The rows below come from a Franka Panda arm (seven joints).
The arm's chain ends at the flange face. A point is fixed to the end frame.
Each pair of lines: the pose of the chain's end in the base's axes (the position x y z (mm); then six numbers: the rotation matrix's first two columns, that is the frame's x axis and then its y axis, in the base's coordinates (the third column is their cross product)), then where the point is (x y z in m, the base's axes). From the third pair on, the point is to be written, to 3 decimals.
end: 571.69 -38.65 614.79 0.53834 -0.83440 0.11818 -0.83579 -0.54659 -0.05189
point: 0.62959 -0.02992 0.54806
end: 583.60 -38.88 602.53 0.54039 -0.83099 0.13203 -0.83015 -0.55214 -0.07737
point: 0.64336 -0.02960 0.53753
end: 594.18 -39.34 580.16 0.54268 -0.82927 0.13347 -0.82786 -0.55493 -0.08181
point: 0.654 -0.030 0.515
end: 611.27 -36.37 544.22 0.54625 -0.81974 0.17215 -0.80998 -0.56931 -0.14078
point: 0.676 -0.026 0.484
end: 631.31 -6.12 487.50 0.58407 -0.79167 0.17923 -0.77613 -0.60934 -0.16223
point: 0.696 0.008 0.429
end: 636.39 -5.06 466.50 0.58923 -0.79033 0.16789 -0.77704 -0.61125 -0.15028
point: 0.700 0.010 0.407
